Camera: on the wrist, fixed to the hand. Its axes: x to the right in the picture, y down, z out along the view.
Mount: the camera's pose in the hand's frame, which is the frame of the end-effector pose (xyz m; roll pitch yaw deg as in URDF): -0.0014 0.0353 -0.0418 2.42 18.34 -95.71
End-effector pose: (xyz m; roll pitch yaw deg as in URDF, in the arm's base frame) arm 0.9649 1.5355 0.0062 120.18 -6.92 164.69
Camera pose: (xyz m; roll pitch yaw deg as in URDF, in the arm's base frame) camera 0.9674 1.5158 0.0572 179.77 41.67 -104.20
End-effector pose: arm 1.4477 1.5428 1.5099 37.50 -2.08 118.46
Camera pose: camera 1.4012 1.5165 1.4982 -0.07 55.84 21.87
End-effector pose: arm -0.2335 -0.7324 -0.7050 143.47 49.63 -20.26
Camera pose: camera -0.1965 -0.7498 -0.6686 -124.15 7.38 87.16
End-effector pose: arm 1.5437 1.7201 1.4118 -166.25 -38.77 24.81
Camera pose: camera 1.5430 1.6710 1.4360 139.11 -20.74 140.51
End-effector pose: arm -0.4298 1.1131 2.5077 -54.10 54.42 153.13
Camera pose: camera -0.3846 1.1050 2.4779 -54.49 -24.49 90.42
